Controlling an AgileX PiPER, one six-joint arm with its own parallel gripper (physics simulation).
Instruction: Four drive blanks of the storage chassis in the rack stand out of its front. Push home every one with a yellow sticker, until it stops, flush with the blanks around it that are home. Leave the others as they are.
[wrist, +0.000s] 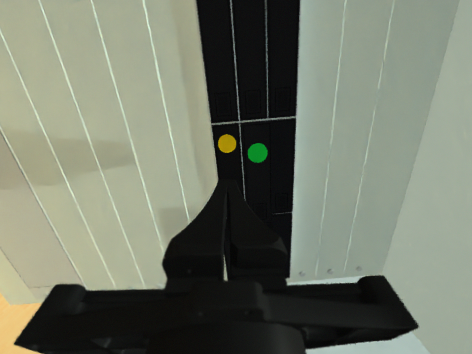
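Observation:
The blank with the yellow sticker (227, 143) is in the black column of the chassis, at its left edge in this view. The blank with the green sticker (257, 153) is right beside it, with a thin light line between them. How far either stands out is hard to tell from this angle. My gripper (227, 189) is shut and empty, its fingertips over the lower part of the yellow-stickered blank; whether they touch it is unclear. My fingers hide what lies below. Blanks with other stickers do not show.
Plain black blanks (252, 55) continue above the stickered ones. Pale panels with light seams (120, 150) are on the left, and another pale panel (345, 150) is on the right. A pale wall surface (435, 225) is at the far right.

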